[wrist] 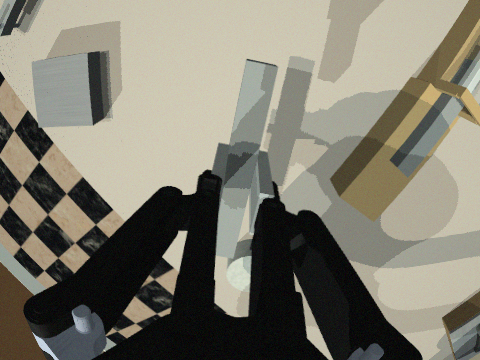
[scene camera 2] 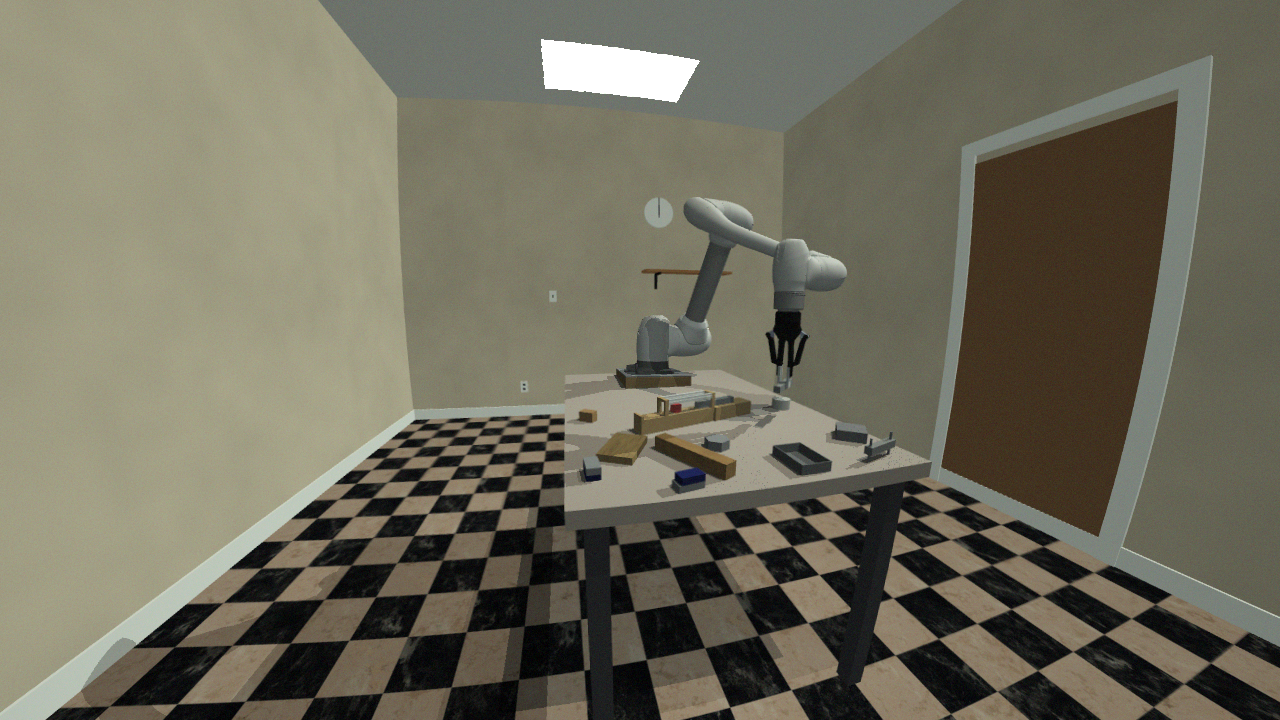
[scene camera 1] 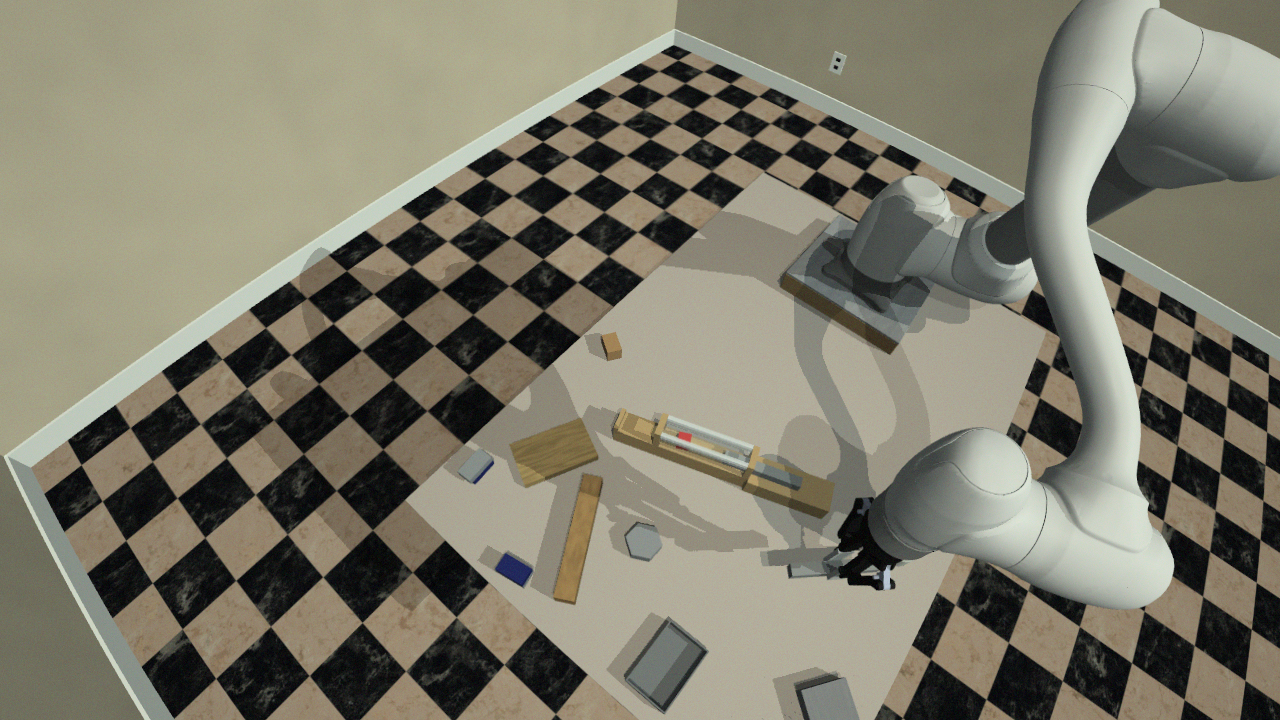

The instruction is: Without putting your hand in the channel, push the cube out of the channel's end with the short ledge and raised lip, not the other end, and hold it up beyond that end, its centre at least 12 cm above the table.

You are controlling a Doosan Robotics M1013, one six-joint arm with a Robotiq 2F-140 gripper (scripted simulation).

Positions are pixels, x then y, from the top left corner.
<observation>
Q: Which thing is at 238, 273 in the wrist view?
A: A pale round disc.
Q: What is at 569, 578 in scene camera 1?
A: A wooden bar.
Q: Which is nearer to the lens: the wooden board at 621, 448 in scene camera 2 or the wooden bar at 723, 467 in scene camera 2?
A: The wooden bar.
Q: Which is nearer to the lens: the grey tray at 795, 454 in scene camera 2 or the wooden bar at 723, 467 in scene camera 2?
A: The wooden bar.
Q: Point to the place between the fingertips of my gripper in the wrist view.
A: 239, 164
</observation>
